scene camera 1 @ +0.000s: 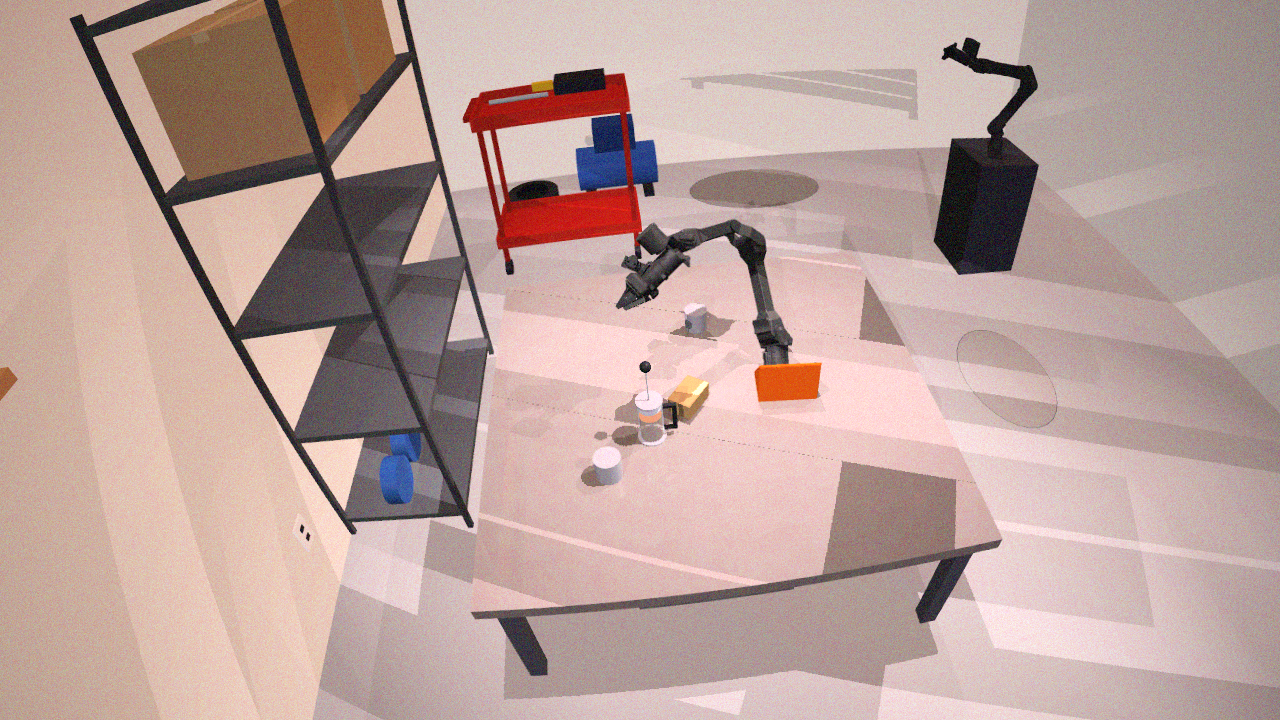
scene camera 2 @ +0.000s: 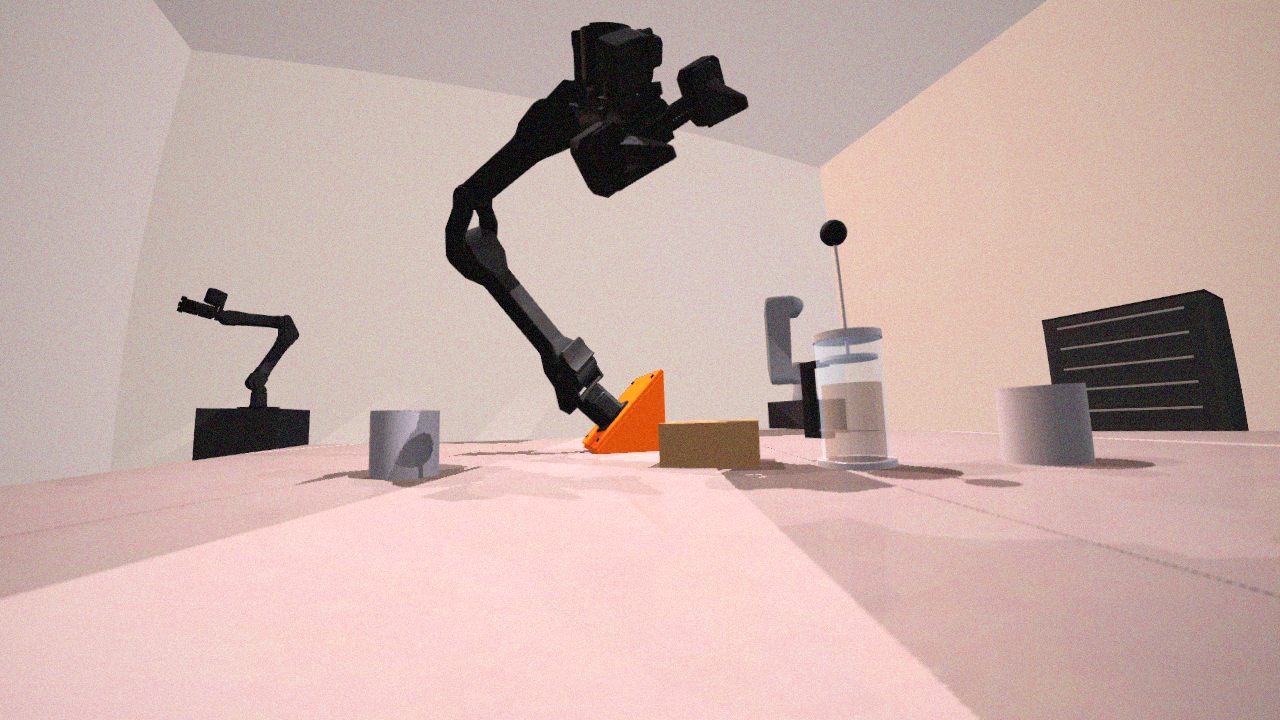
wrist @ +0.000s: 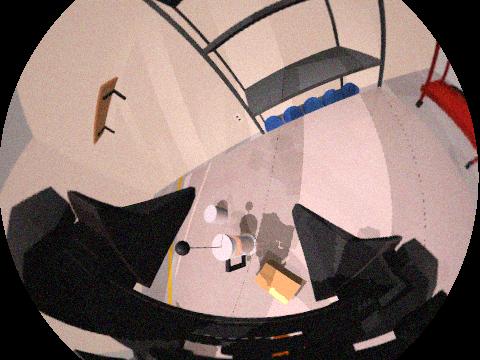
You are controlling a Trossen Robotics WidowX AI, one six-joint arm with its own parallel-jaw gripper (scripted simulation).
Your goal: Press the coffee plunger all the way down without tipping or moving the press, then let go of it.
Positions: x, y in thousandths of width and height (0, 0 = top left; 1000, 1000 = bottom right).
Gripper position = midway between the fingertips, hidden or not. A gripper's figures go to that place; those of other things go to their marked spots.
The gripper (scene camera 1: 485, 428): 177 cm from the lens. A glass coffee press (scene camera 1: 510, 599): 178 cm from the lens.
